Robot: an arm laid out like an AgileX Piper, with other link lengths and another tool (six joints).
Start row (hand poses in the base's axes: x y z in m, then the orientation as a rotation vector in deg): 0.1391, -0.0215, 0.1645, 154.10, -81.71, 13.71
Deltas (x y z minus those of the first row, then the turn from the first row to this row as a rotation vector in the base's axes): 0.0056, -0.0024, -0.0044, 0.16, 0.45, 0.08; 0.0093, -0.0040, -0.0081, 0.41, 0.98, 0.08; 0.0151, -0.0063, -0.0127, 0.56, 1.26, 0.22; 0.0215, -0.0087, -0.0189, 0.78, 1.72, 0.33; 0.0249, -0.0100, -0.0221, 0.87, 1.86, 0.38; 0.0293, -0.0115, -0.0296, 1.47, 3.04, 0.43; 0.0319, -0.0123, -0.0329, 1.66, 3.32, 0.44; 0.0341, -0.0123, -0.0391, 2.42, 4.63, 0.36; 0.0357, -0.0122, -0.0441, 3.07, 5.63, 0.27; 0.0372, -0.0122, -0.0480, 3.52, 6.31, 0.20; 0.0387, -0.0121, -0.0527, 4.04, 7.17, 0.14; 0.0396, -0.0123, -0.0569, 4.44, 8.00, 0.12; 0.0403, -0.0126, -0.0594, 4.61, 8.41, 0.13; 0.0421, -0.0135, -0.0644, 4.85, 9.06, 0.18; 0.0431, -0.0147, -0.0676, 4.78, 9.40, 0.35; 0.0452, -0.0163, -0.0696, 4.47, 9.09, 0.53; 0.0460, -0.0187, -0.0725, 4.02, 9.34, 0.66
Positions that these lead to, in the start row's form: 0.1447, -0.0239, 0.1601, 154.17, -81.56, 12.99; 0.1484, -0.0255, 0.1564, 154.22, -81.54, 12.10; 0.1542, -0.0278, 0.1518, 154.37, -81.36, 11.63; 0.1606, -0.0302, 0.1456, 154.50, -81.19, 10.86; 0.1640, -0.0315, 0.1424, 154.57, -81.13, 10.61; 0.1684, -0.0330, 0.1349, 154.73, -81.03, 8.59; 0.1710, -0.0338, 0.1316, 154.80, -81.03, 8.08; 0.1732, -0.0338, 0.1254, 154.91, -81.12, 5.77; 0.1748, -0.0337, 0.1204, 155.02, -81.25, 3.95; 0.1763, -0.0337, 0.1165, 155.07, -81.35, 2.71; 0.1778, -0.0336, 0.1118, 155.12, -81.41, 1.17; 0.1787, -0.0338, 0.1076, 155.11, -81.37, -0.24; 0.1794, -0.0341, 0.1051, 155.10, -81.31, -0.91; 0.1812, -0.0350, 0.1001, 155.08, -81.14, -1.95; 0.1822, -0.0362, 0.0969, 155.03, -80.78, -2.35; 0.1843, -0.0378, 0.0949, 155.06, -80.50, -1.70; 0.1851, -0.0402, 0.0920, 154.73, -80.04, -1.70
